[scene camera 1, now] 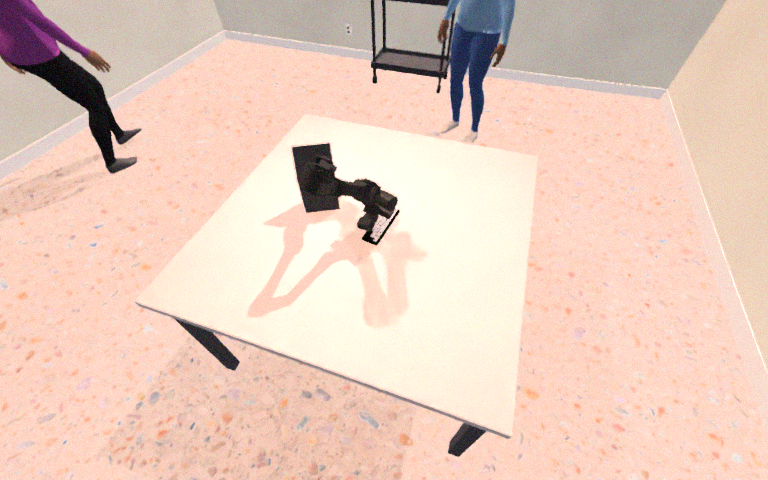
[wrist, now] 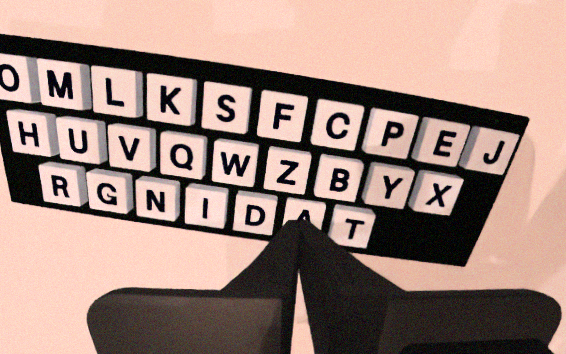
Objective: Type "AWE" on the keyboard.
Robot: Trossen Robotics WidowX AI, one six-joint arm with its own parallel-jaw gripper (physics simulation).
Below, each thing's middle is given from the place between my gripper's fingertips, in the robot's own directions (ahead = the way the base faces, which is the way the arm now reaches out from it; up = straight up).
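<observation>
Here is the key (wrist: 296, 209), and it is right at my hand.
</observation>
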